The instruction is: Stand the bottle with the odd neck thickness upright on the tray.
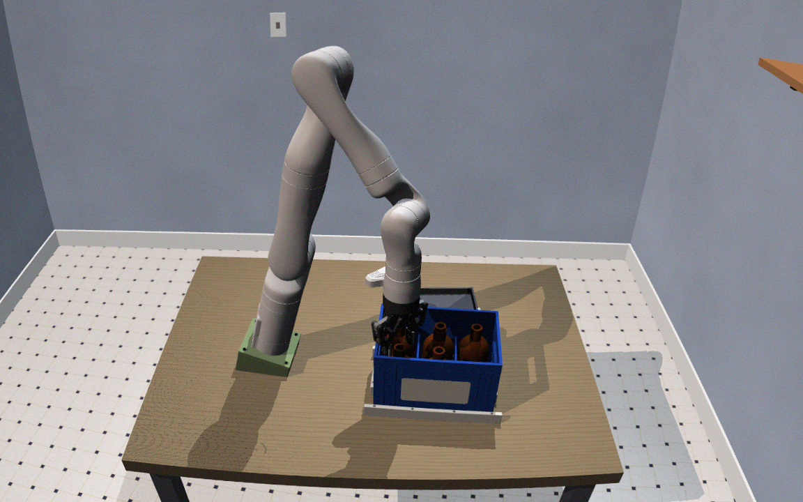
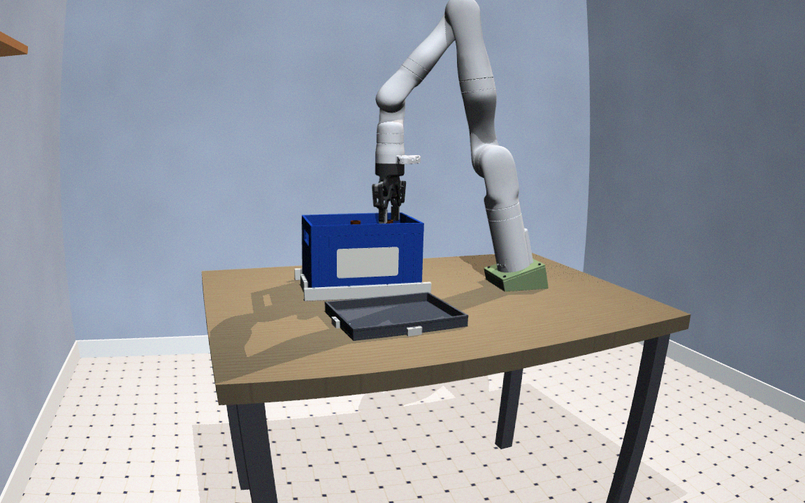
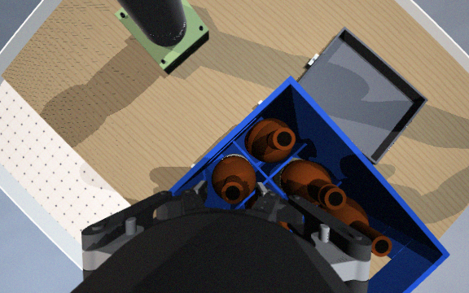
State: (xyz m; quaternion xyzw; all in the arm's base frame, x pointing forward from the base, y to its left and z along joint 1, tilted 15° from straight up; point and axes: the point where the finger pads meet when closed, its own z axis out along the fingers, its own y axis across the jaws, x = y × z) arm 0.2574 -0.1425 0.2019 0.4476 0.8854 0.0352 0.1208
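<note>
Right now my hand is 9 cm short of the blue crate, 3 cm to the right of it and 9 cm above it. From my hand the other things lie so: dark grey tray 12 cm ahead, 30 cm to the left, 16 cm below.
</note>
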